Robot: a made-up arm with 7 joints. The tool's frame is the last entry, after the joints.
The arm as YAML. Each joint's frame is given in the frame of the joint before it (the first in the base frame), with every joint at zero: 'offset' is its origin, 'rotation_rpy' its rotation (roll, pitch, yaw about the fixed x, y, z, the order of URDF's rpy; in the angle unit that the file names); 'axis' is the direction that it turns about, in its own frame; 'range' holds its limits. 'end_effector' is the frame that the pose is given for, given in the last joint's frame.
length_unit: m
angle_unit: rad
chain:
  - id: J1
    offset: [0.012, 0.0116, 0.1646]
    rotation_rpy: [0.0, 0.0, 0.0]
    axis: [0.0, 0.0, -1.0]
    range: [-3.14, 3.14]
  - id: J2
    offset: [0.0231, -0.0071, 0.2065]
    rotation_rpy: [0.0, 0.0, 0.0]
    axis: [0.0, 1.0, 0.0]
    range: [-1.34, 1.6]
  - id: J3
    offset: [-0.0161, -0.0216, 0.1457]
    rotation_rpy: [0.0, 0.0, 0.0]
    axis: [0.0, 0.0, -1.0]
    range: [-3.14, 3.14]
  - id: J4
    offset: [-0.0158, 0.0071, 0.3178]
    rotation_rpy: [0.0, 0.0, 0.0]
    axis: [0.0, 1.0, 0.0]
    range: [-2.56, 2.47]
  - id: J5
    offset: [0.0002, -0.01, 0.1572]
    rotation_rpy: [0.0, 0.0, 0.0]
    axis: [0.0, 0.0, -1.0]
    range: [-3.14, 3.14]
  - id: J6
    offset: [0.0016, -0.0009, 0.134]
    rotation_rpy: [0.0, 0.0, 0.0]
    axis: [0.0, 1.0, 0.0]
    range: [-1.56, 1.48]
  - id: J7
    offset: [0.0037, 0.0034, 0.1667]
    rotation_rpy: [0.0, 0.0, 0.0]
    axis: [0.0, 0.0, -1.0]
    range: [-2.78, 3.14]
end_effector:
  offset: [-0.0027, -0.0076, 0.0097]
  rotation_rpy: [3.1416, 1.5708, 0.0]
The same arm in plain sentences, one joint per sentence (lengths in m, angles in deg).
The arm has seven revolute joints in a row. What follows holds with every joint at zero, and every direction is one of the base frame's. The first joint is mounted 0.012 m along +x and 0.0116 m along +y and 0.1646 m along +z from the base frame's origin and rotates about -z, from -179.91 to 179.91 deg. The second joint is mounted 0.0231 m along +x and 0.0071 m along -y and 0.2065 m along +z from the first joint and rotates about +y, from -76.78 to 91.67 deg. The third joint is mounted 0.0161 m along -x and 0.0216 m along -y and 0.1457 m along +z from the second joint and rotates about -z, from -179.91 to 179.91 deg. The fourth joint is mounted 0.0158 m along -x and 0.0071 m along +y and 0.3178 m along +z from the third joint and rotates about +y, from -146.68 to 141.52 deg. The fifth joint is mounted 0.0002 m along +x and 0.01 m along -y and 0.1572 m along +z from the fourth joint and rotates about -z, from -179.91 to 179.91 deg. The sixth joint is mounted 0.0016 m along +x and 0.0009 m along -y and 0.134 m along +z from the fifth joint and rotates about +y, from -89.38 to 84.8 deg. The seventh joint is mounted 0.0037 m along +x and 0.0034 m along +y and 0.1667 m along +z from the sixth joint and rotates about -z, from -159.28 to 179.91 deg. The tool frame, which is the frame that the pose is given for, is mounted 0.0027 m along -x and 0.0076 m along -y and 0.0097 m along +z from the seventh joint; its axes are the base frame's turned by roll -180, pitch 90 and yaw 0 deg (as in URDF: about the fixed x, then y, then z).
